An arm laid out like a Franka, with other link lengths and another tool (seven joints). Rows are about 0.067 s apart.
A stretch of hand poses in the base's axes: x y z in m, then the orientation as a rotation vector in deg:
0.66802 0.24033 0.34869 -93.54 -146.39 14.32
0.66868 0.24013 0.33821 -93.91 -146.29 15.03
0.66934 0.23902 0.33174 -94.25 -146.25 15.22
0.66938 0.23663 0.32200 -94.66 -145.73 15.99
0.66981 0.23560 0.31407 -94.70 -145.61 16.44
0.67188 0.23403 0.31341 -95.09 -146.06 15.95
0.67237 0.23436 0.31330 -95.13 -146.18 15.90
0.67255 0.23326 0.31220 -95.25 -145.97 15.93
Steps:
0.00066 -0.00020 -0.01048 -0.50 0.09 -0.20
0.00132 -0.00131 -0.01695 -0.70 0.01 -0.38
0.00136 -0.00370 -0.02669 -1.09 0.39 -0.78
0.00179 -0.00473 -0.03462 -1.33 0.58 -0.83
0.00386 -0.00630 -0.03528 -1.33 -0.07 -0.86
0.00435 -0.00597 -0.03539 -1.35 -0.19 -0.83
0.00453 -0.00707 -0.03649 -1.33 -0.09 -0.98

